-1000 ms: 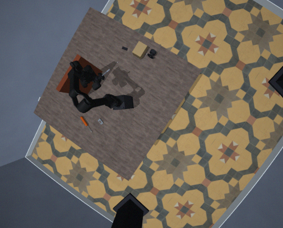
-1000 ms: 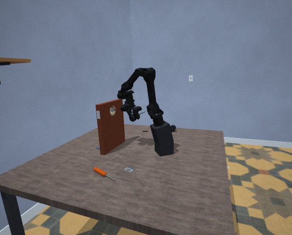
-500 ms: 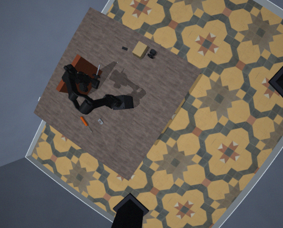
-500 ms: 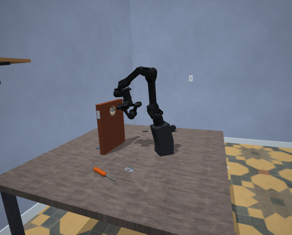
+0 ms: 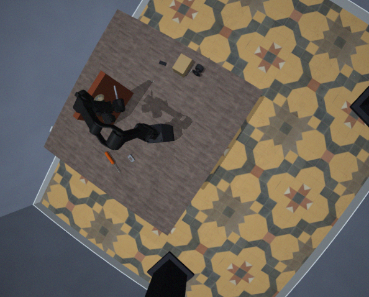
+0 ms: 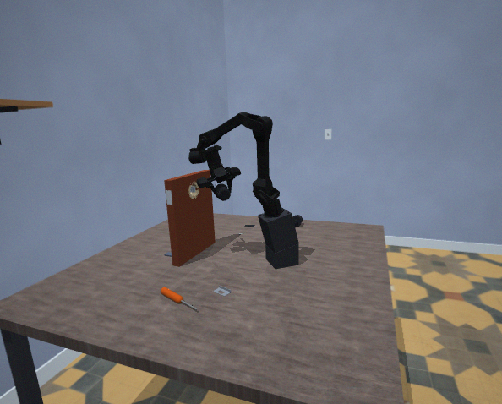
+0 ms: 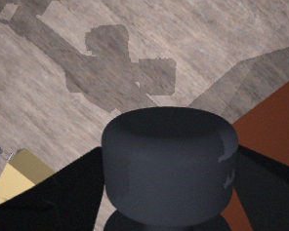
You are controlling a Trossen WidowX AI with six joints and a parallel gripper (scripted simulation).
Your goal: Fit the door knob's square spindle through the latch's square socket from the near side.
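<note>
Now: the grey latch 140 mm ahead of my hand, 40 mm to the left of it and 10 mm below it. The rest, counted from my hand: small metal plate: 310 mm below, 270 mm to the left, 180 mm behind; orange screwdriver: 400 mm to the left, 300 mm below, 100 mm behind; white latch plate: 190 mm to the left, 120 mm ahead, 10 mm below.
</note>
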